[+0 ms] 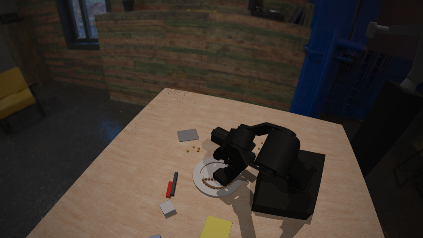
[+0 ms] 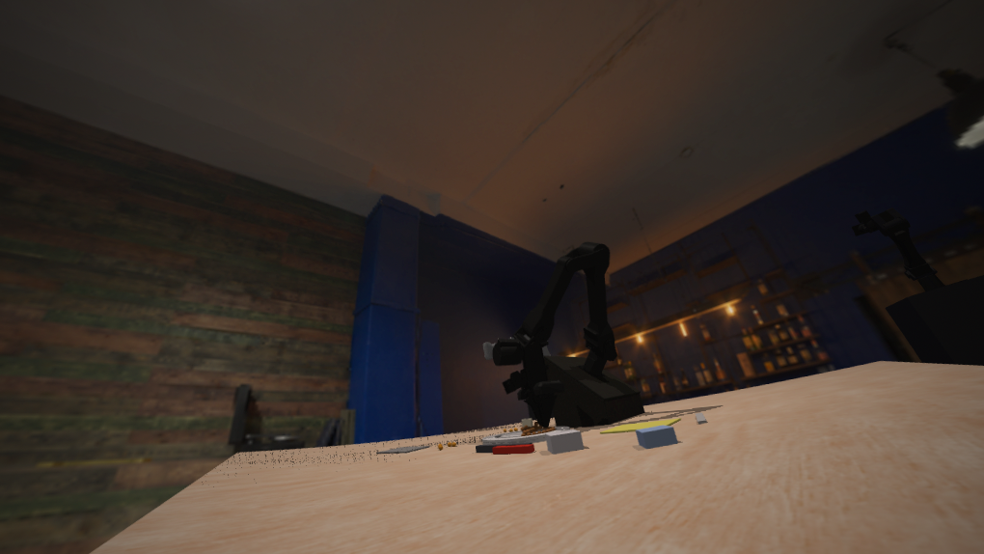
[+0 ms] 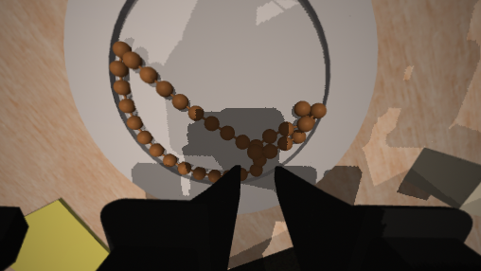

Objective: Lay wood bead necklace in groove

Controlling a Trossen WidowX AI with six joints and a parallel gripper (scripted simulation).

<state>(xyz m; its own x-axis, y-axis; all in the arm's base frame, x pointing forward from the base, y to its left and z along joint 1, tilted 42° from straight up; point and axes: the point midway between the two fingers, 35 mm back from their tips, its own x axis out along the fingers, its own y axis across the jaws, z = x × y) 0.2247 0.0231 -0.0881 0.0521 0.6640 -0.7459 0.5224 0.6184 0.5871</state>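
The round white bead board is 60 mm ahead of my gripper tip, 10 mm to the right of it and 10 mm below it. Round my gripper tip: dark bar 220 mm ahead, 100 mm to the left, 10 mm below; yellow sheet 240 mm to the left, 20 mm ahead, 10 mm below; pale cube 120 mm to the right, 80 mm behind.
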